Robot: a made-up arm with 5 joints.
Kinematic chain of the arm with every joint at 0, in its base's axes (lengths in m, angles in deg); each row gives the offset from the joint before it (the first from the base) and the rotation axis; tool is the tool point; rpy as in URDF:
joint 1: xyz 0.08 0 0.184 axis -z
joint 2: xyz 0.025 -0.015 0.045 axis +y
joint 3: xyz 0.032 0 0.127 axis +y
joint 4: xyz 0.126 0 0.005 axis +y
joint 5: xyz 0.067 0.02 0 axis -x
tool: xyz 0 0 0 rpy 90 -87.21 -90
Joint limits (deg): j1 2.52..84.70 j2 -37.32..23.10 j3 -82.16..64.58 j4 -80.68..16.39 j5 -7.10..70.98
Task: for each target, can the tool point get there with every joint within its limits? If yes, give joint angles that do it. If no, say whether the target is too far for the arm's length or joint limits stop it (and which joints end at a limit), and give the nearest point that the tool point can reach.
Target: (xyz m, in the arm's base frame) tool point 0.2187 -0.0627 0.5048
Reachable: yes | joints 26.22 10.75 -55.07 -58.33 27.03
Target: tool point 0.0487 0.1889 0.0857
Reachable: no: joint limits stop it (at a limit: joint 1, joint 2, joint 3, joint 4) | nearest point 0.1782 0.0007 0.1426 | short by 0.235 m
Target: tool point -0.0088 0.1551 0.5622
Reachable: no: too far | nearest point 0.0128 0.1174 0.5086 | short by 0.069 m
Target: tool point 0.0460 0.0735 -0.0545
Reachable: no: joint limits stop it (at a limit: joint 1, joint 2, joint 3, joint 4) | nearest point 0.1782 0.0007 0.1426 | short by 0.248 m
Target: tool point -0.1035 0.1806 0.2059
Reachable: no: joint limits stop it (at a limit: joint 2, joint 3, joint 4) | nearest point -0.0311 0.1093 0.4335 | short by 0.249 m
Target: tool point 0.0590 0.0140 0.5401
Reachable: yes | joints 22.18 -29.45 -51.28 -36.40 64.25
